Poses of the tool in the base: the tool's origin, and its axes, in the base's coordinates. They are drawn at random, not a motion.
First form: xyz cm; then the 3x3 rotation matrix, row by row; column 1 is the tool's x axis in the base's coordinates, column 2 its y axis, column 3 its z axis. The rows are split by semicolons.
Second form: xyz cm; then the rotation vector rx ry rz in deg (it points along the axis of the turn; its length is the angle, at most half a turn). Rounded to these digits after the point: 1 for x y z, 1 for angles.
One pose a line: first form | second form
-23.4, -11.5, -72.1; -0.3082, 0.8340, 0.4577; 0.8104, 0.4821, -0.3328; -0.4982, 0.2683, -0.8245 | -23.4, -11.5, -72.1, 77.5, 123.2, -3.0
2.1, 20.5, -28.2; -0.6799, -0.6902, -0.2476; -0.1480, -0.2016, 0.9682; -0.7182, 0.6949, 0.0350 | 2.1, 20.5, -28.2, -56.0, 96.4, 111.1
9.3, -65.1, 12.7; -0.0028, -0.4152, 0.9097; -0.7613, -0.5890, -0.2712; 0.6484, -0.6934, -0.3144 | 9.3, -65.1, 12.7, -113.3, 70.1, -92.9
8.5, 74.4, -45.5; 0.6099, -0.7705, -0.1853; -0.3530, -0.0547, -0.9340; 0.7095, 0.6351, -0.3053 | 8.5, 74.4, -45.5, 94.8, -54.1, 25.2
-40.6, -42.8, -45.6; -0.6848, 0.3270, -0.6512; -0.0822, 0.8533, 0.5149; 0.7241, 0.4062, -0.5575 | -40.6, -42.8, -45.6, -10.1, -128.1, -38.1
